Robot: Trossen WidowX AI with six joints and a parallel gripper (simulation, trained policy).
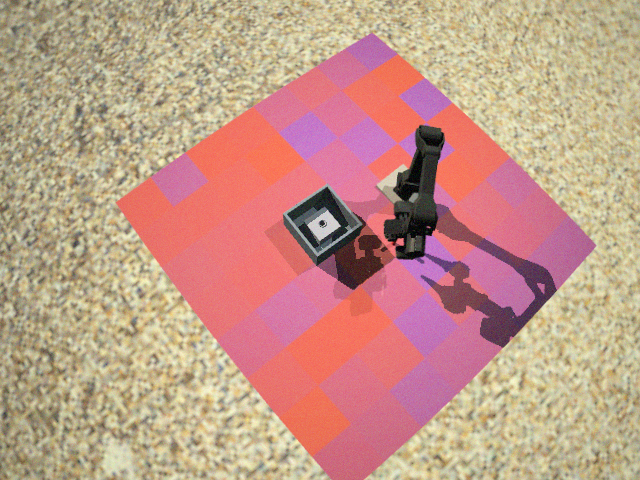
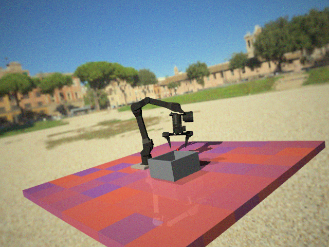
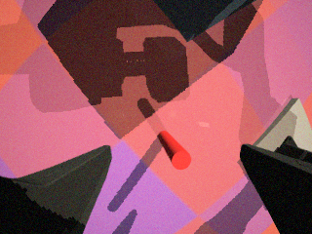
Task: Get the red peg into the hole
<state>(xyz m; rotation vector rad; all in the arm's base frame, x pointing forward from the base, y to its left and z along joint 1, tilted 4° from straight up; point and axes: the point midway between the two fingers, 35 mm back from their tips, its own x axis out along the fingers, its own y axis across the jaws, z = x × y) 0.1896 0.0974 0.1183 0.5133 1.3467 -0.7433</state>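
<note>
Now: the red peg 1 cm behind my gripper tip and 4 cm below it. From my gripper tip the other things lie so: grey box 12 cm ahead, 22 cm to the right, 6 cm below.
</note>
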